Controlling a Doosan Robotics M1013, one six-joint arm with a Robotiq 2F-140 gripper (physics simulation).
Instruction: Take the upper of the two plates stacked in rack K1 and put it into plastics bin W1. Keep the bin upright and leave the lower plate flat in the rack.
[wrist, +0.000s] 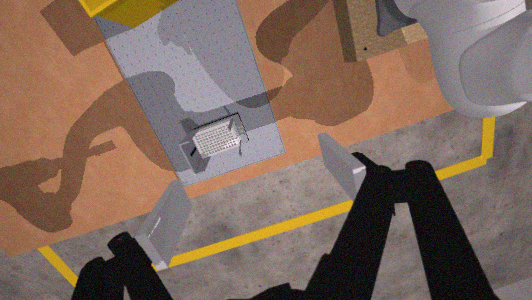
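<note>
A white plate with a grid of small wells (217, 138) lies flat in a small rack (238, 116) with thin dark edges and corner posts, near the front end of the perforated board. It covers what lies beneath it, so the lower plate cannot be told apart. The yellow plastics bin (135, 16) is cut off by the top edge of the view, and only its near part shows. My gripper (252, 171) is open and empty. Its fingers stand wide apart, high above the table, with the rack beyond and between them in the view.
The grey perforated board (145, 57) lies on the orange-brown table top (30, 115). The robot's white arm (495, 65) and a wooden base block (372, 49) stand at the upper right. Yellow line marking (260, 233) runs on the concrete floor (280, 187) in front of the table. Arm shadows cross the table.
</note>
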